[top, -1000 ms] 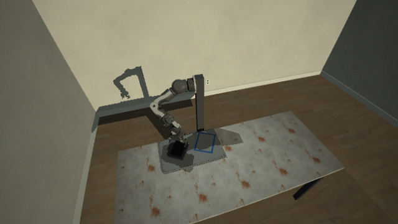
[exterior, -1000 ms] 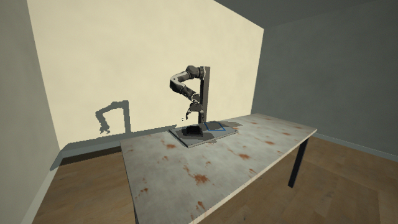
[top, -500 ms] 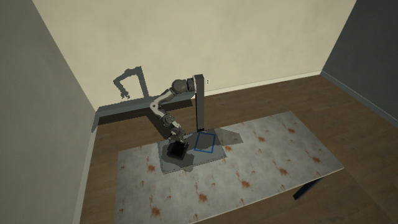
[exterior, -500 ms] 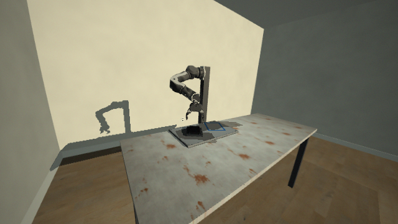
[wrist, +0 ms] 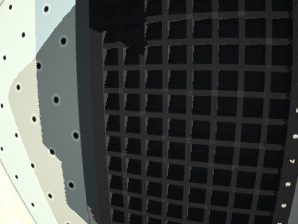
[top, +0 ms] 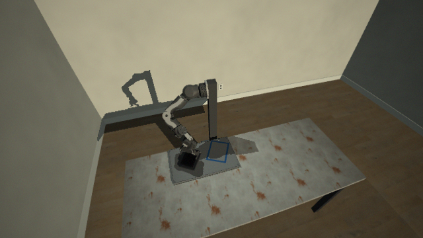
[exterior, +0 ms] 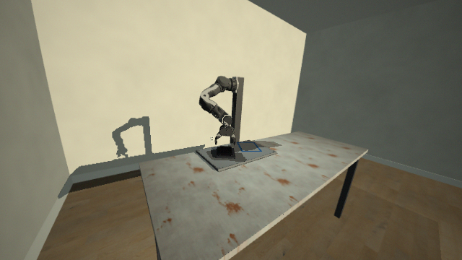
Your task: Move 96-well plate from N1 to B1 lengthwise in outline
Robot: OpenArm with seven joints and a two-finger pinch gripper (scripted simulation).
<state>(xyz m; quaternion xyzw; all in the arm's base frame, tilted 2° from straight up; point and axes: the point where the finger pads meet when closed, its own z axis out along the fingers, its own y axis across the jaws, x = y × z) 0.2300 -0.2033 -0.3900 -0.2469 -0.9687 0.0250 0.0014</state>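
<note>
Right now the dark 96-well plate is 1 cm ahead of my hand and 4 cm below it. Round my hand: dark plate nest 1 cm ahead, 5 cm below; then small white label 3 cm behind, 8 cm to the left, 5 cm below.
</note>
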